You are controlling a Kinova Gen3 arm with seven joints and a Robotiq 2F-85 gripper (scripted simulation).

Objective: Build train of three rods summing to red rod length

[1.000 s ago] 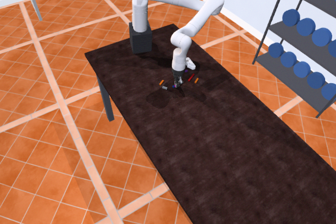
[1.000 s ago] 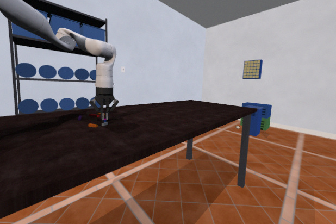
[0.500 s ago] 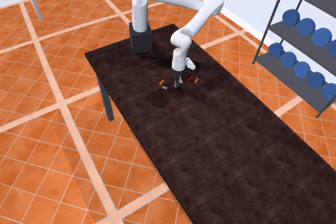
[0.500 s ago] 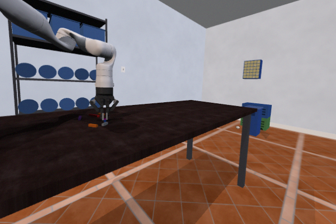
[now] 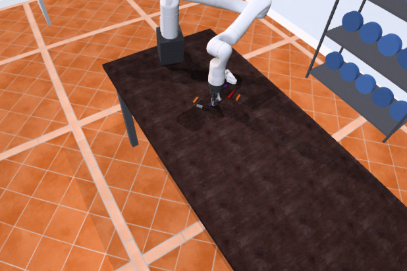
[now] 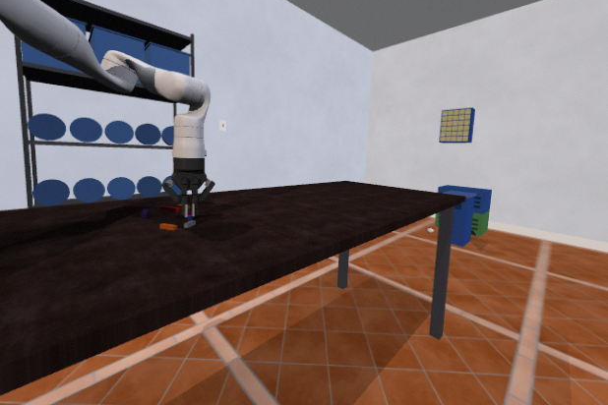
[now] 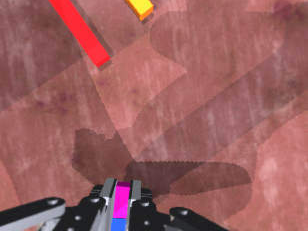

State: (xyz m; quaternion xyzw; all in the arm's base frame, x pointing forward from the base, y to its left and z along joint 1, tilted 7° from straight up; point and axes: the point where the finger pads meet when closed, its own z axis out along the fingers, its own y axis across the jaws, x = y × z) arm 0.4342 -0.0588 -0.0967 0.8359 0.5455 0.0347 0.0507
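Now: hand 20 mm above the magenta rod. The rest, counted from my hand: red rod: 10 mm ahead, 120 mm to the left, 20 mm below; grey rod: 30 mm behind, 60 mm to the right, 20 mm below; blue rod: 10 mm behind, 20 mm to the right, 20 mm below.
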